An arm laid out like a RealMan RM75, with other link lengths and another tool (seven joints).
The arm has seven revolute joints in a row. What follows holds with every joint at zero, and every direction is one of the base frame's.
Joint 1 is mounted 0.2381 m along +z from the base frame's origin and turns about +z.
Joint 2 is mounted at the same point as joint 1 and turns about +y.
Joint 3 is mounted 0.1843 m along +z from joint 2 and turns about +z.
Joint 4 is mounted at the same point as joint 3 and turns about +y.
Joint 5 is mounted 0.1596 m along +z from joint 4 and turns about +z.
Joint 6 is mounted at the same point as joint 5 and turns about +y.
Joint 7 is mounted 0.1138 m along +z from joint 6 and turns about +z.
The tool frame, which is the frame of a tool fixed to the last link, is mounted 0.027 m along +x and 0.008 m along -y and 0.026 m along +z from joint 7; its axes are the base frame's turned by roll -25.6, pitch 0 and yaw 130 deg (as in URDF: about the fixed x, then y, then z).
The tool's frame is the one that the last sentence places.
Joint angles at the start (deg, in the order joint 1, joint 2, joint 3, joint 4, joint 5, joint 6, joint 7):
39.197 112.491 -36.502 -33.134 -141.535 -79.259 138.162
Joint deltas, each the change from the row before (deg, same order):
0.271 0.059 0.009 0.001 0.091 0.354 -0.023
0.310 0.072 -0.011 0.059 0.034 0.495 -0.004
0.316 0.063 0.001 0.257 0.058 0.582 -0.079
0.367 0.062 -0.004 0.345 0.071 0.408 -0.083
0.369 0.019 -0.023 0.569 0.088 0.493 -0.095
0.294 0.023 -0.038 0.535 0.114 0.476 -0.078
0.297 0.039 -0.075 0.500 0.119 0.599 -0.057
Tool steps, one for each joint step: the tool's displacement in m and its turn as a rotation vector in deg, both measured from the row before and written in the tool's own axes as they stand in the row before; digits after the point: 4 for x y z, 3 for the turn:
0.0018 0.0006 0.0010 -0.283 0.268 -0.148
0.0018 0.0006 0.0013 -0.354 0.211 -0.178
0.0015 0.0002 0.0015 -0.298 0.197 -0.128
0.0017 -0.0004 0.0014 -0.050 0.213 -0.118
0.0013 -0.0007 0.0015 0.007 0.130 -0.038
0.0010 -0.0007 0.0014 -0.001 0.097 0.020
0.0010 -0.0005 0.0015 -0.123 0.088 -0.007

